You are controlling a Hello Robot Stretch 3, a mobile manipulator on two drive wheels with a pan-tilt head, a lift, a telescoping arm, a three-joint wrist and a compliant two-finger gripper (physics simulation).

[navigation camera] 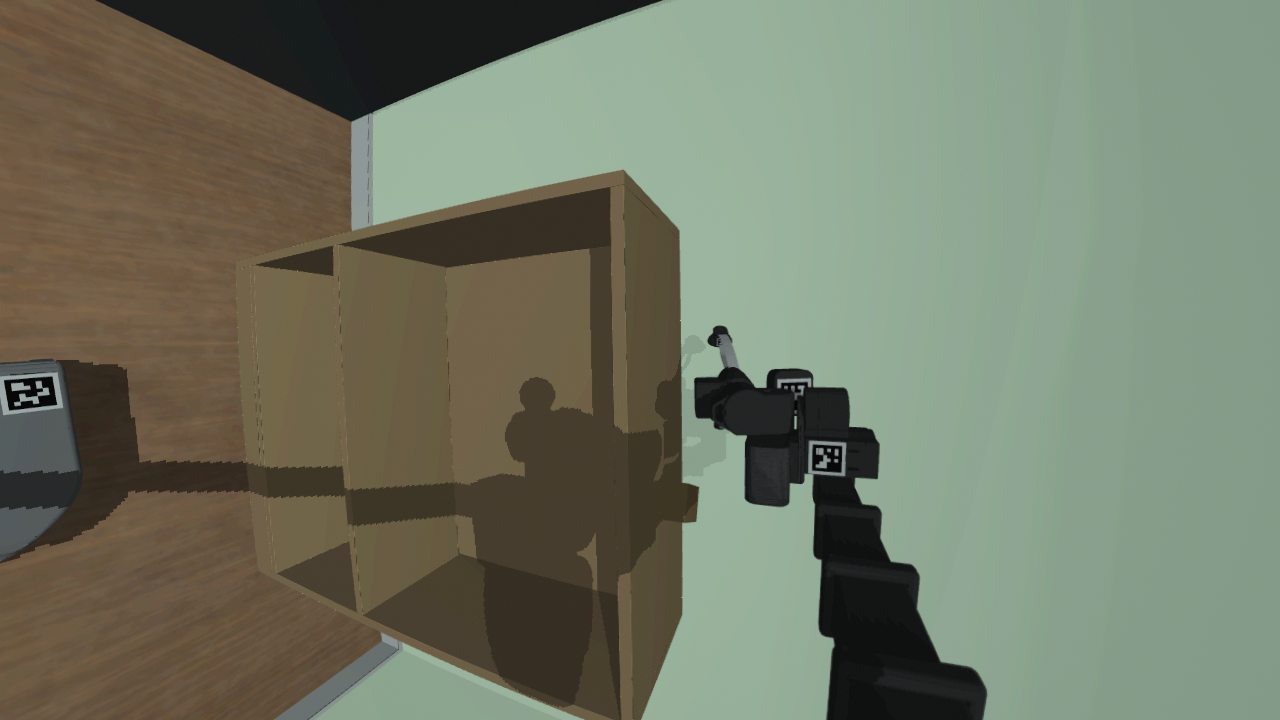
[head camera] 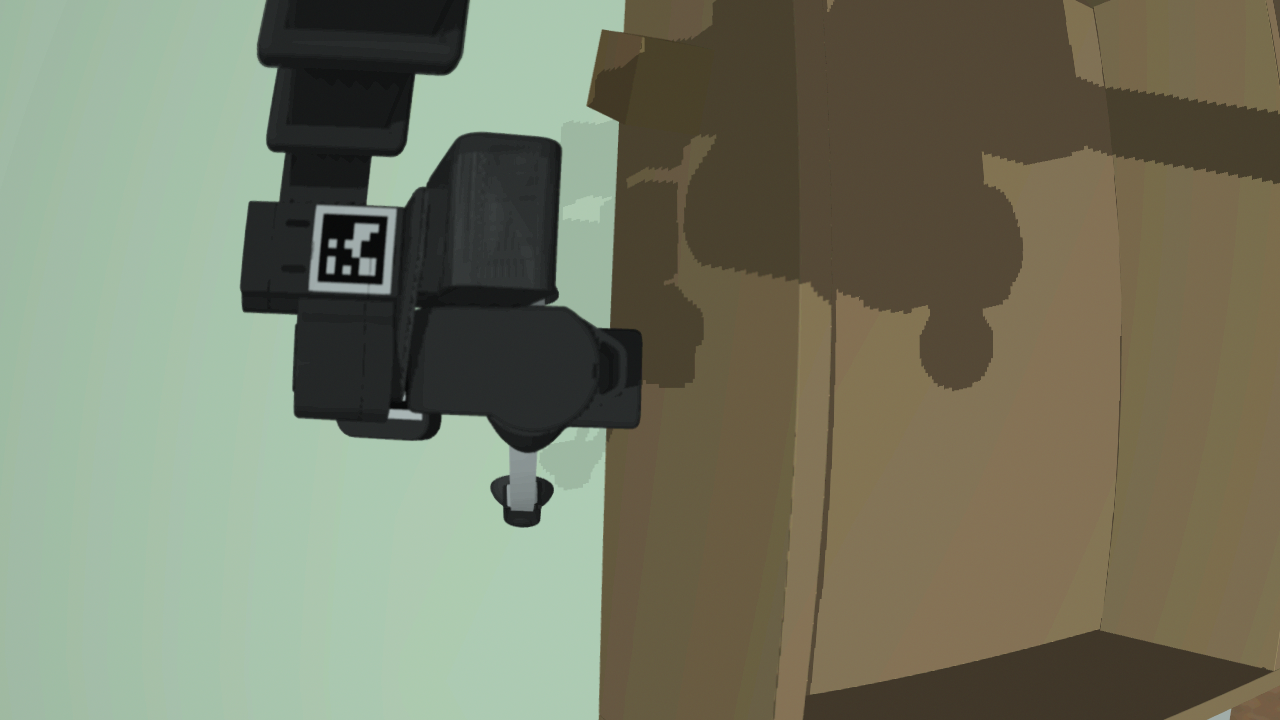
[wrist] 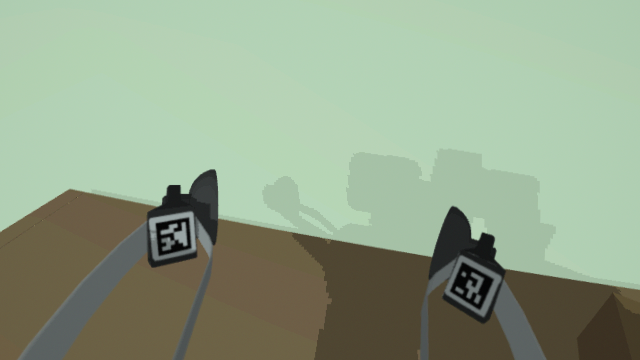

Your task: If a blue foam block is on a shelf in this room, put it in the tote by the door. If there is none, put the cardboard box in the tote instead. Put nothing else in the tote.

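Frame: origin at the robot's base, x left, y ahead, z down, level; centimetres.
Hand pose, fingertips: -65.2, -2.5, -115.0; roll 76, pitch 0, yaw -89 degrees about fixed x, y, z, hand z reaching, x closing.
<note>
After its pixels a point has its place, as x, y, z.
My gripper point(wrist: 328, 213) @(-65.2, -2.5, -115.0) is open, with its fingers wide apart and no object between them. One finger point(head camera: 521, 501) @(-55.0, 3.9, -117.7) point(navigation camera: 719, 336) @(-58.2, 4.5, -116.2) shows in the head and navigation views; the other is hidden there. The gripper is above the top board of a wooden shelf unit point(head camera: 698, 555) @(-57.5, 7.4, -106.1) point(navigation camera: 651, 340) @(-56.6, 4.1, -106.1) point(wrist: 250, 300), apart from it. A small brown box point(head camera: 615, 69) @(-60.3, -23.6, -111.1) point(navigation camera: 690, 503) @(-59.3, -22.7, -111.1) point(wrist: 602, 332), likely the cardboard box, sits on that top board, off to one side of the gripper. It is partly in shadow and cut off in the wrist view. No blue foam block or tote shows.
A pale green wall point(head camera: 161, 537) @(-77.7, 9.7, -141.9) point(navigation camera: 895, 179) @(-78.6, 30.8, -144.5) point(wrist: 300, 75) stands behind the shelf unit. The camera views are turned sideways. The wood floor point(navigation camera: 179, 223) @(-37.9, 34.1, 0.0) and part of my grey base point(navigation camera: 35, 456) @(-12.3, -10.4, -16.0) show at the left of the navigation view. My extended arm point(navigation camera: 868, 600) @(-22.6, -8.4, -129.5) runs beside the unit's top.
</note>
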